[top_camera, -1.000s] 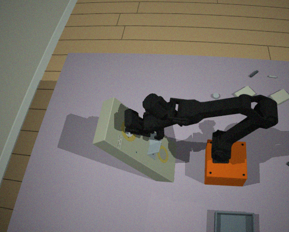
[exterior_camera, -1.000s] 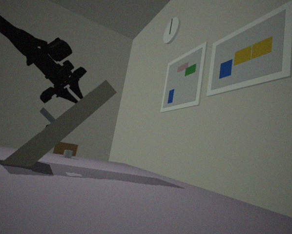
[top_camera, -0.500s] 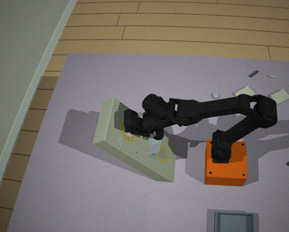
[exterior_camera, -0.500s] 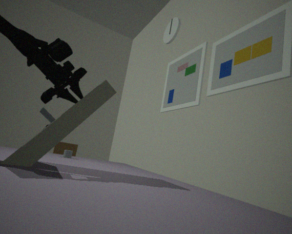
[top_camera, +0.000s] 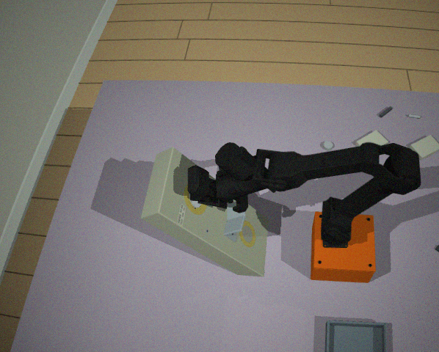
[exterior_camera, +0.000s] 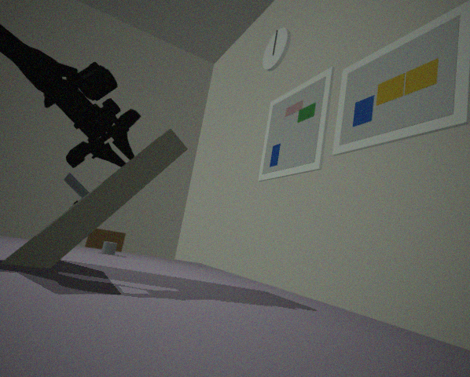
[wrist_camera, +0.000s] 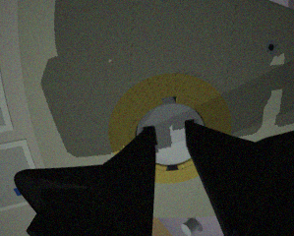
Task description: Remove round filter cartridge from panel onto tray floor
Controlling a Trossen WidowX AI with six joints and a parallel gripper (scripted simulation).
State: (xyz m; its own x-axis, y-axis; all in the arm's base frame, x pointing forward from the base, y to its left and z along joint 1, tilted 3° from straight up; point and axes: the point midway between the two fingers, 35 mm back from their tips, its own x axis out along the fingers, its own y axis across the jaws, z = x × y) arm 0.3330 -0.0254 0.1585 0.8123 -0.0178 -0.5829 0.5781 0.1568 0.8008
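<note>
The round filter cartridge is 1 cm ahead of my gripper tip and 1 cm below it. The rest, counted from my gripper tip: grey tray: 41 cm behind, 31 cm to the left, 23 cm below; then service panel: 4 cm behind, 8 cm below.
</note>
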